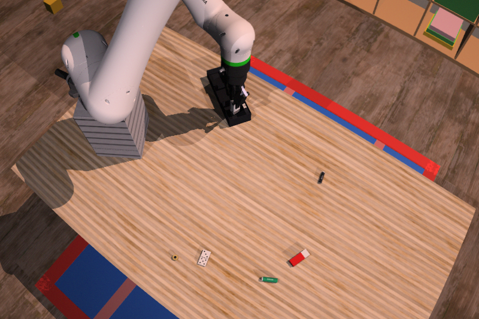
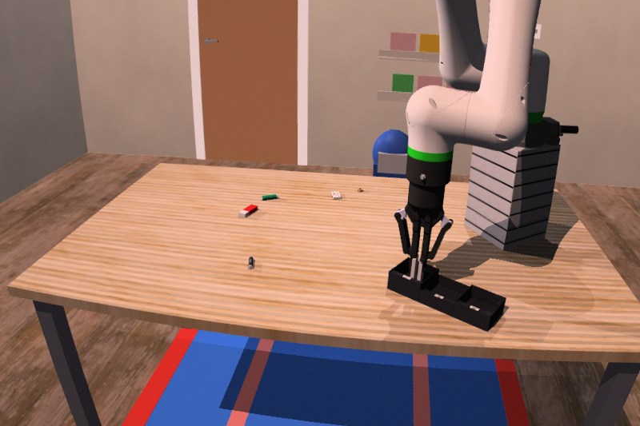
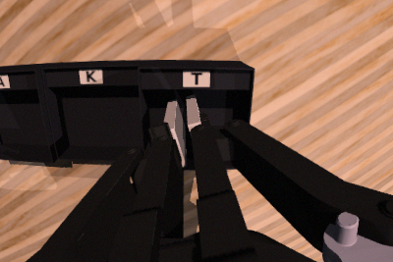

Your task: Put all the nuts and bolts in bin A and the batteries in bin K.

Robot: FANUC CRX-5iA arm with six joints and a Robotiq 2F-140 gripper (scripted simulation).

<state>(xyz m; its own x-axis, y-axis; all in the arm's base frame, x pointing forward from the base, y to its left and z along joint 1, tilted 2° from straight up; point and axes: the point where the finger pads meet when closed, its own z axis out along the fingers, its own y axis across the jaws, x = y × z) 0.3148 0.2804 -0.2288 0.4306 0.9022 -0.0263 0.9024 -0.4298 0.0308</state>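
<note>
My hand is 60 mm past the three joined black bins, 50 mm to the right of it and 30 mm above it. Round my hand: dark battery 390 mm ahead, 100 mm to the right, 40 mm below; then white domino 530 mm to the right, 170 mm ahead, 40 mm below; then brass nut 570 mm to the right, 90 mm ahead, 50 mm below.
</note>
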